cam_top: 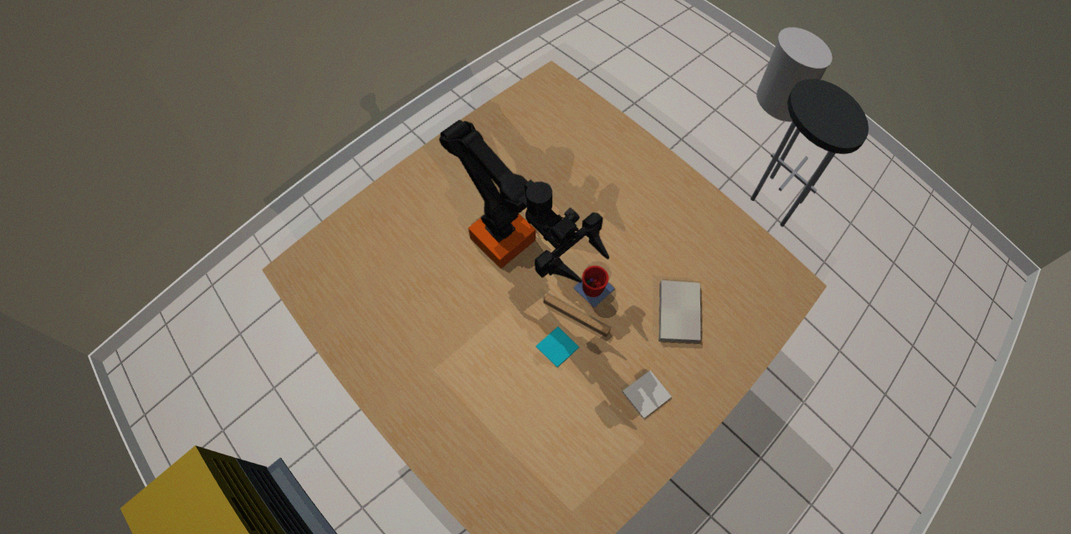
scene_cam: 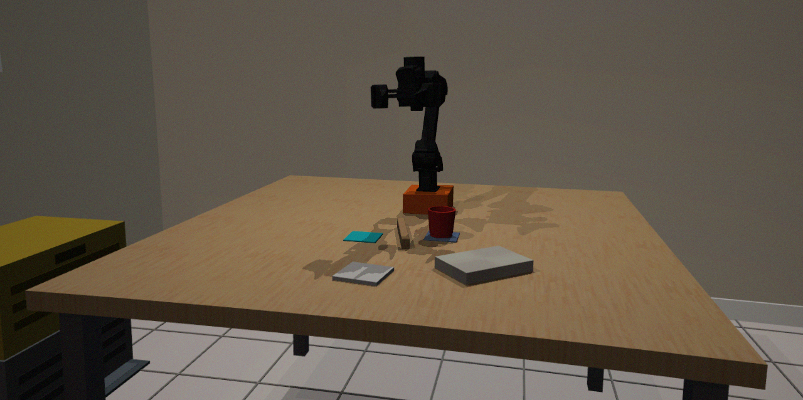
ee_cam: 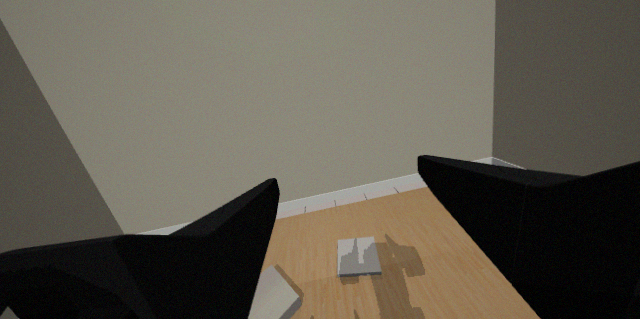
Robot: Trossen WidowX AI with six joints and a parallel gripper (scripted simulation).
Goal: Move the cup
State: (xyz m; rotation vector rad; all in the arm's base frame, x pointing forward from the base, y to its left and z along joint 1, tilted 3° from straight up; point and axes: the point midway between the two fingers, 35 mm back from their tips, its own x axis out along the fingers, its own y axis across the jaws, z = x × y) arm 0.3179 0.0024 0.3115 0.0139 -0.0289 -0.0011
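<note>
Now: gripper tip 330 mm above the red cup, 100 mm to the right of it and 60 mm past it. From my gripper tip the other things lie so: low wooden bar (370 mm below, 30 mm behind, 10 mm to the left); blue pad (380 mm below, 110 mm to the left, 60 mm behind); teal pad (380 mm below, 90 mm to the right).
</note>
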